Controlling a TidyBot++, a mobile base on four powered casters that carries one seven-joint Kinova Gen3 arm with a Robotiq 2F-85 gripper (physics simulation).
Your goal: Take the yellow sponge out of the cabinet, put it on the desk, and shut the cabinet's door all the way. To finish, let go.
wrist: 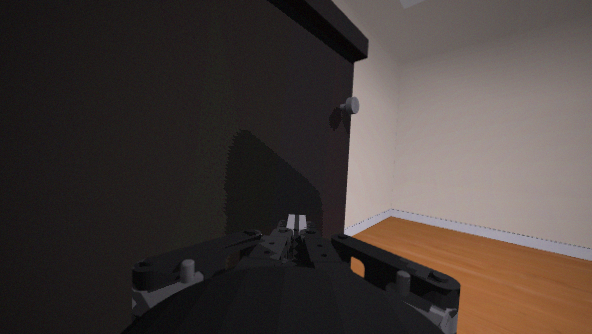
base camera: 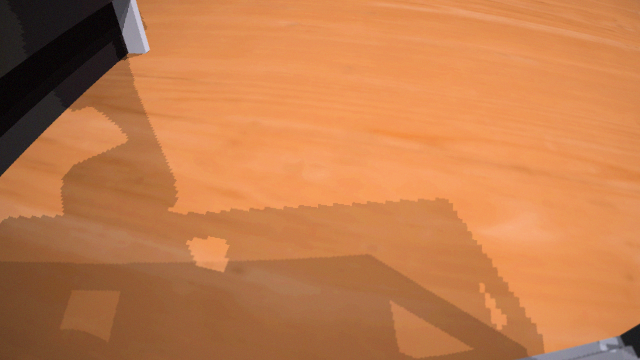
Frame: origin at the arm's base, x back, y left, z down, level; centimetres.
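Where they show: gripper, fingertip midpoint: [wrist: 296, 226].
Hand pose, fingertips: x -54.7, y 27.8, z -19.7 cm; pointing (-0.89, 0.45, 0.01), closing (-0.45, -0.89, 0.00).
Each offset is from my fingertips to the top centre of the thing. "pt": to the spot under its first point. Level surfaces: height alone.
The dark cabinet [wrist: 150, 125] [base camera: 30, 30] fills the left of the wrist view and cuts into the top left corner of the base camera view. Its dark door {pt dx -10.2, dy +8.6, dz -11.6 cm} [wrist: 280, 115] stands in front of me, under the overhanging top board [wrist: 345, 37], and looks close to flush; a thin gap cannot be ruled out. A round grey knob {pt dx -23.9, dy +1.6, dz -15.9 cm} [wrist: 352, 105] sits near the door's right edge. My gripper [wrist: 296, 226] is shut and empty, with its tips pointing at the door's lower right part; contact cannot be told. The yellow sponge and the desk do not show in either view.
Wooden floor {dz +59.3 cm} [base camera: 350, 125] [wrist: 500, 280] spreads before the base and right of the cabinet. A pale wall [wrist: 490, 140] with a white skirting board [wrist: 480, 230] stands behind. A light grey piece {pt dx -28.9, dy +6.5, dz +53.7 cm} [base camera: 135, 30] shows at the cabinet's lower corner. Shadows fall across the floor and door.
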